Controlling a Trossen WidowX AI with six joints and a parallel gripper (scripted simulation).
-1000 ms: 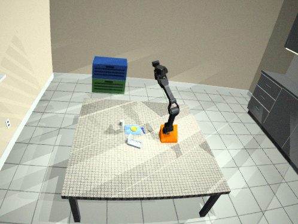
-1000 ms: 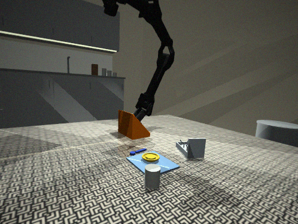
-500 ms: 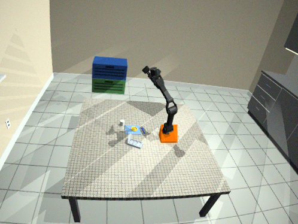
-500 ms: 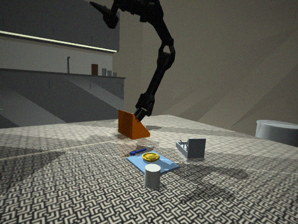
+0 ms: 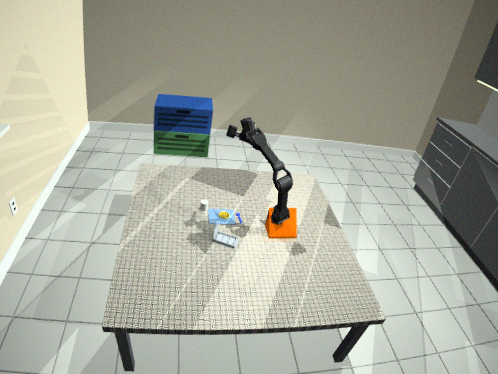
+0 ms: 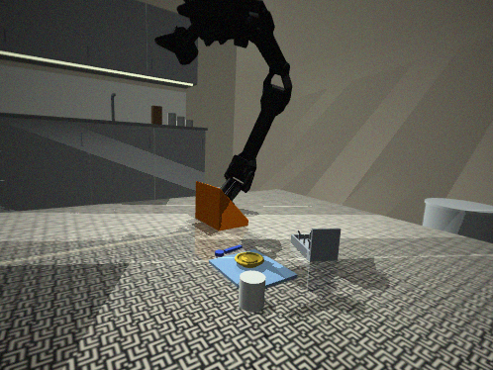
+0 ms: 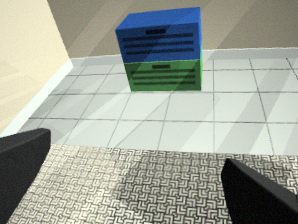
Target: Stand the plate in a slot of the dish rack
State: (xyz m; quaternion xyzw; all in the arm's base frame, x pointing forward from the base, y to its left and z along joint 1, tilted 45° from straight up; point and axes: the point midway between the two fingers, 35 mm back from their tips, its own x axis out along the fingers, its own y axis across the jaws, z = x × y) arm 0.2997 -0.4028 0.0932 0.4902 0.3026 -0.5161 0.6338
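Right now the yellow plate is 44 cm below my gripper tip, 18 cm to the left of it and 2 cm ahead of it. Round my gripper tip: white cup (43 cm below, 14 cm ahead, 11 cm to the left); then light blue mat (46 cm below, 17 cm to the left, 3 cm ahead); then blue spoon (46 cm below, 16 cm to the left, 7 cm behind).
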